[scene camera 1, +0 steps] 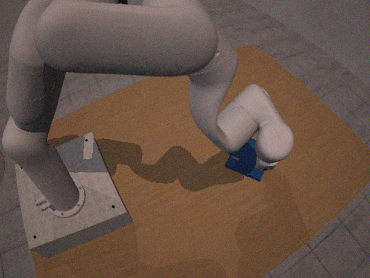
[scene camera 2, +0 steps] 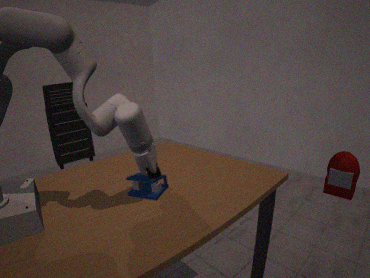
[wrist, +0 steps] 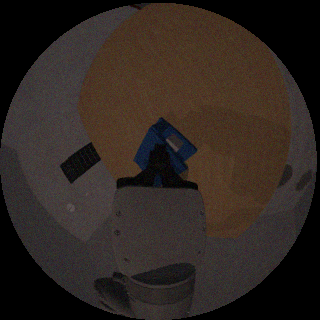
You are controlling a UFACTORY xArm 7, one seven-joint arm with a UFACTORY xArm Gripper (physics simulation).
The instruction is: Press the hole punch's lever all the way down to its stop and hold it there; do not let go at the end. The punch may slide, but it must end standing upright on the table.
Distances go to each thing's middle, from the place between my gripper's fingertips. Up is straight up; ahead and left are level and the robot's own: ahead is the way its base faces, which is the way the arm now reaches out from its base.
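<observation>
With the lever (wrist: pixel 151 137) in sight, I find my gripper 20 mm above it, 30 mm past it and 30 mm to the right of it. There is the blue hole punch (scene camera 1: pixel 233 163) too, which is 40 mm to the left of my hand, 30 mm below it and 20 mm behind it.
</observation>
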